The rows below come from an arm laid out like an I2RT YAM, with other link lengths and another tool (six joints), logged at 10 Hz.
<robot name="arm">
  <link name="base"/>
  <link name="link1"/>
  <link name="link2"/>
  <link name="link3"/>
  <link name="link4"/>
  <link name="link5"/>
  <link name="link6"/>
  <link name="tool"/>
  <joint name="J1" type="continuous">
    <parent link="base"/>
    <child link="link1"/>
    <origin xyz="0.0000 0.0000 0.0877" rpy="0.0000 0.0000 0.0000"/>
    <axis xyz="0 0 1"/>
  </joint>
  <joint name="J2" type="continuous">
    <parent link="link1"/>
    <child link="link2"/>
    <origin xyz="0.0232 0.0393 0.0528" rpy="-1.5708 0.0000 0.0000"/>
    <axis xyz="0 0 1"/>
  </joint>
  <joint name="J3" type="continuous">
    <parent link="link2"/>
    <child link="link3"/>
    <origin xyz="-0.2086 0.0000 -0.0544" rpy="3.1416 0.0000 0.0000"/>
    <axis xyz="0 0 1"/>
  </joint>
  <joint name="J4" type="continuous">
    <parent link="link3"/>
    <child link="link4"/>
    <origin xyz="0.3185 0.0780 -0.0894" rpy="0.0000 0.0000 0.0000"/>
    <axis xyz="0 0 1"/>
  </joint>
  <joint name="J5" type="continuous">
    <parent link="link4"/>
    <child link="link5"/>
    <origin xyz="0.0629 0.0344 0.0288" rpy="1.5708 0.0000 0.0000"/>
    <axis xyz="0 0 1"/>
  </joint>
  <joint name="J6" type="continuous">
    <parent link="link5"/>
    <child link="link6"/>
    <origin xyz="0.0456 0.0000 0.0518" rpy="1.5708 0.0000 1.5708"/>
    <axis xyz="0 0 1"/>
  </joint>
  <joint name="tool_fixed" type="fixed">
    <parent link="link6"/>
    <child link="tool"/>
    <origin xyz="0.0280 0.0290 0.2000" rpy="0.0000 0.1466 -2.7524"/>
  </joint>
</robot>
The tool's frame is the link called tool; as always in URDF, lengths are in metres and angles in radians. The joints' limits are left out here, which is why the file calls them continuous.
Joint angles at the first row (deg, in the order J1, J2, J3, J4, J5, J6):
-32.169, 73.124, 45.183, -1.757, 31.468, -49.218
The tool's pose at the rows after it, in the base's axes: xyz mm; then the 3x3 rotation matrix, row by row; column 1 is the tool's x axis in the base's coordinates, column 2 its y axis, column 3 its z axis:
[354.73 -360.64 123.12], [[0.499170 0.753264 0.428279], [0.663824 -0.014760 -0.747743], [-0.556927 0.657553 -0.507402]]
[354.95 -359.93 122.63], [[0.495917 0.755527 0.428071], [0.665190 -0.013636 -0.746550], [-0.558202 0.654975 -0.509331]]
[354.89 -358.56 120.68], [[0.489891 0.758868 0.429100], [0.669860 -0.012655 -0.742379], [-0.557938 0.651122 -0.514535]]
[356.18 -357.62 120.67], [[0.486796 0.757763 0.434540], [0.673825 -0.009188 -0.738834], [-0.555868 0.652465 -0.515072]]
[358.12 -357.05 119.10], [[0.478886 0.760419 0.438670], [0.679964 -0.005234 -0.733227], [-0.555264 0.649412 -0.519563]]
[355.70 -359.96 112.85], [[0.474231 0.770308 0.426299], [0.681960 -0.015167 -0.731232], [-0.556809 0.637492 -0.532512]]
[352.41 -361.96 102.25], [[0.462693 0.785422 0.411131], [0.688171 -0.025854 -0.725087], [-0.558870 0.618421 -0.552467]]
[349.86 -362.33 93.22], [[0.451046 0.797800 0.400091], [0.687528 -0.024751 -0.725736], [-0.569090 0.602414 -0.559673]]
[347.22 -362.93 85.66], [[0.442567 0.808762 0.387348], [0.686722 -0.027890 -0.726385], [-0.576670 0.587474 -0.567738]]
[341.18 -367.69 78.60], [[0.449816 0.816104 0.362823], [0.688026 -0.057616 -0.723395], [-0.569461 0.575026 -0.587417]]
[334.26 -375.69 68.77], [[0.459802 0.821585 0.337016], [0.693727 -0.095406 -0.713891], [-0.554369 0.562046 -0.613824]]
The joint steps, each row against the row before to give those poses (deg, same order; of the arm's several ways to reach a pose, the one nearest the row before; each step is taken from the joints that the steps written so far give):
0.088, 0.099, 0.150, 0.087, 0.040, -0.120
0.088, -0.010, -0.019, -0.129, 0.011, -0.091
0.045, -0.171, -0.227, -0.266, -0.224, -0.087
0.043, -0.159, -0.084, -0.022, -0.336, -0.037
0.002, 0.233, 0.124, -0.088, -0.446, -0.218
-0.472, 0.994, 0.316, -0.261, -0.093, -0.140
-0.494, 1.150, 0.005, -0.289, -0.232, -0.295
-0.090, 0.752, -0.814, 1.012, 0.288, -0.747
-0.086, 0.839, -0.381, 0.527, 0.370, -0.454
-0.807, 1.438, 1.080, -1.355, 0.114, 0.791
-1.474, 2.118, 1.627, -1.579, -0.634, 0.917

